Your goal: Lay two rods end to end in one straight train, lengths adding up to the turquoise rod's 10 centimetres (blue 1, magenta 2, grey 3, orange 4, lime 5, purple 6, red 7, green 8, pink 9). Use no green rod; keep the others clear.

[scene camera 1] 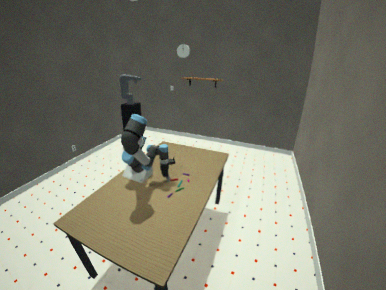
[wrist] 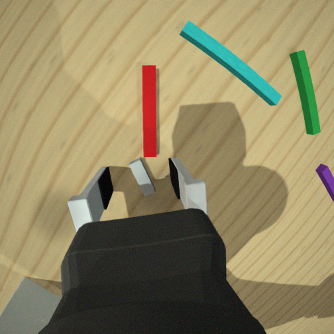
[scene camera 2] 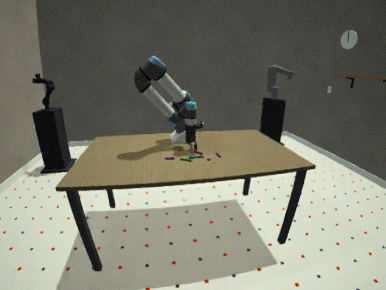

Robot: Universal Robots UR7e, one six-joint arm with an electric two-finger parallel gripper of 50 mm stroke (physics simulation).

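Frame: origin at the arm's base, x ahead, y left, z up, level; centimetres.
Seen in the pictures: gripper, fingertip midpoint: (scene camera 1: 168, 180) (scene camera 2: 193, 150); arm's base, origin of the base link: (scene camera 1: 139, 164) (scene camera 2: 184, 127).
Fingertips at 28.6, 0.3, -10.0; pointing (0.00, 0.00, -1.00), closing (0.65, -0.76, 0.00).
Pixels of each thing's top centre, then the offset from my fingertips to it, as dx, dy, dz. Level surfaces: height alone.
- red rod, middle of its top: (scene camera 2: 198, 152) (scene camera 1: 173, 179) +4.7, +2.2, +0.7
- turquoise rod, middle of its top: (scene camera 2: 196, 156) (scene camera 1: 179, 183) +12.0, -1.3, +0.7
- green rod, middle of its top: (scene camera 2: 186, 159) (scene camera 1: 180, 188) +15.0, -8.7, +0.7
- magenta rod, middle of its top: (scene camera 2: 208, 158) (scene camera 1: 188, 180) +17.4, +5.7, +0.7
- table, its level: dz -0.3
My gripper (wrist: 140, 174) (scene camera 1: 168, 179) (scene camera 2: 193, 149) is open and points down at the table. The short grey rod (wrist: 145, 181) lies between and slightly ahead of its spread fingers, ungripped and slanted in the wrist view. The red rod (wrist: 149, 111) (scene camera 1: 174, 179) (scene camera 2: 198, 152) lies just beyond the grey rod, with a small gap and at a different angle. The turquoise rod (wrist: 231, 64) (scene camera 1: 180, 184) (scene camera 2: 196, 157) lies slanted to the right of the red rod in the wrist view. In the scene views the arm hides the grey rod.
The green rod (wrist: 305, 93) (scene camera 1: 180, 190) (scene camera 2: 186, 160) lies beyond the turquoise one. A purple rod (wrist: 326, 181) (scene camera 1: 170, 195) (scene camera 2: 170, 158), another purple rod (scene camera 1: 186, 174) (scene camera 2: 218, 155) and a magenta rod (scene camera 1: 188, 181) (scene camera 2: 209, 159) lie around them on the table (scene camera 1: 115, 230) (scene camera 2: 270, 160).
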